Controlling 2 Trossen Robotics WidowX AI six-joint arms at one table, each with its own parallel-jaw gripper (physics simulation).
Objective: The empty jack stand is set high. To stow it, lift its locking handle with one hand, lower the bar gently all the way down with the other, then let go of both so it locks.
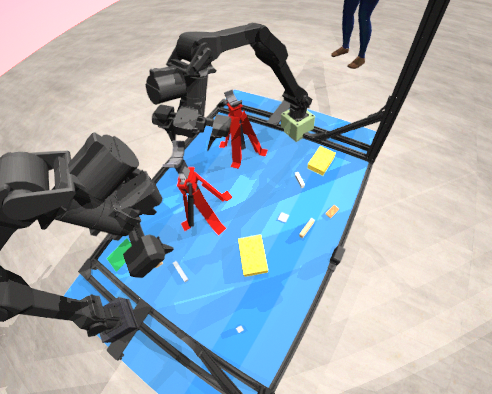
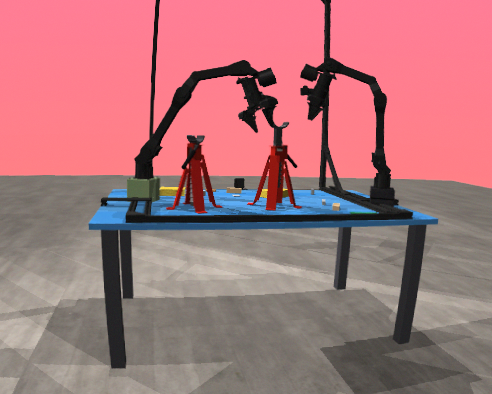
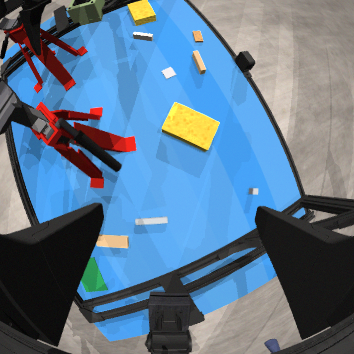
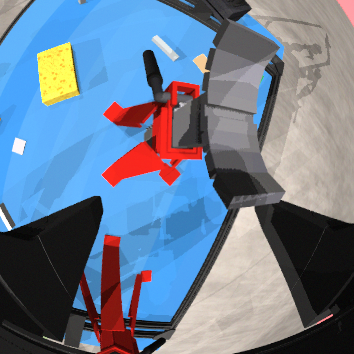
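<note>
The raised red jack stand stands upright, its grey saddle held up on a dark bar. Its black locking handle hangs slanting down. My right gripper is open and empty, close beside the saddle; whether a finger touches it I cannot tell. My left gripper is open and empty, above the table and apart from the handle.
A second red jack stand, its saddle low, stands near the right arm's green base. Yellow sponges, small white and tan blocks and a green piece lie around. A black frame edges the table.
</note>
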